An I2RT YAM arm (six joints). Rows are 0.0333 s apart.
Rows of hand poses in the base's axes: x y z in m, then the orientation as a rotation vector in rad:
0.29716 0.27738 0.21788 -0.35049 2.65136 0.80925
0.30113 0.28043 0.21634 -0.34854 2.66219 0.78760
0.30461 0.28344 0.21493 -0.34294 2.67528 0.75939
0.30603 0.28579 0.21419 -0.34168 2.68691 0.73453
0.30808 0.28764 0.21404 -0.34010 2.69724 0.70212
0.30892 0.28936 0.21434 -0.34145 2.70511 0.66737
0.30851 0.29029 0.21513 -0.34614 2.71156 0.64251
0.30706 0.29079 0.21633 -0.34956 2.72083 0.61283
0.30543 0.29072 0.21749 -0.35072 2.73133 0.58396
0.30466 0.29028 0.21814 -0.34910 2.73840 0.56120
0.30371 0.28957 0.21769 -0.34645 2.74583 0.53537
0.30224 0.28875 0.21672 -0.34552 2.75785 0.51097
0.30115 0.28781 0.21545 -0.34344 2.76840 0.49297
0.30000 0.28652 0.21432 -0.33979 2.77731 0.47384
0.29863 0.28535 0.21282 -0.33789 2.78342 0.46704
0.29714 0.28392 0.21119 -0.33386 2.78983 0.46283
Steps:
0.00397 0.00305 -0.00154 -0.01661 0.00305 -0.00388
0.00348 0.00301 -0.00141 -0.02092 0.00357 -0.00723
0.00142 0.00235 -0.00074 -0.01894 0.00316 -0.00373
0.00205 0.00185 -0.00015 -0.02333 -0.00003 -0.00539
0.00084 0.00172 0.00030 -0.02457 -0.00286 -0.00398
-0.00041 0.00093 0.00079 -0.01831 -0.00126 -0.00011
-0.00145 0.00050 0.00120 -0.02200 0.00036 -0.00141
-0.00163 -0.00007 0.00116 -0.02150 0.00213 -0.00265
-0.00077 -0.00044 0.00065 -0.01632 0.00083 -0.00391
-0.00095 -0.00071 -0.00045 -0.01828 0.00061 -0.00501
-0.00147 -0.00082 -0.00097 -0.01864 0.00553 -0.00319
-0.00109 -0.00094 -0.00127 -0.01393 0.00586 -0.00316
-0.00115 -0.00129 -0.00113 -0.01409 0.00417 -0.00447
-0.00137 -0.00117 -0.00150 -0.00557 0.00435 -0.00181
-0.00149 -0.00143 -0.00163 -0.00368 0.00526 -0.00292

